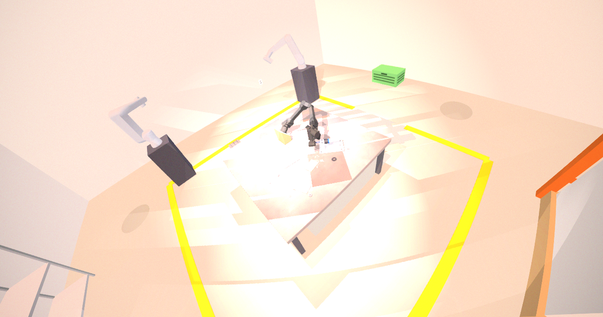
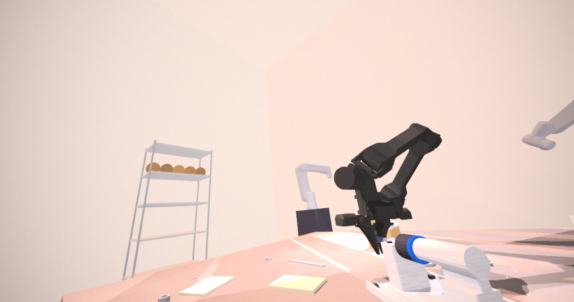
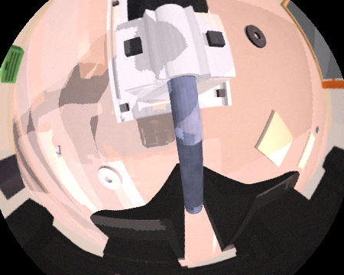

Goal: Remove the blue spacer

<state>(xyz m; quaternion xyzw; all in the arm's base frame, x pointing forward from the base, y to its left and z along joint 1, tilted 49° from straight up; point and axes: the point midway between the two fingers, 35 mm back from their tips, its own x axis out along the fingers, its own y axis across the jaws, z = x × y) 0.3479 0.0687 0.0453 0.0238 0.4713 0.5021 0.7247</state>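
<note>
Right now the grey-blue shaft is 40 mm ahead of my gripper tip, 40 mm to the left of it and 30 mm above it. The rest, counted from my gripper tip: black collar 80 mm ahead, 80 mm to the left, 30 mm above; then black sleeve 90 mm ahead, 90 mm to the left, 30 mm above; then blue spacer 110 mm ahead, 100 mm to the left, 30 mm above.
</note>
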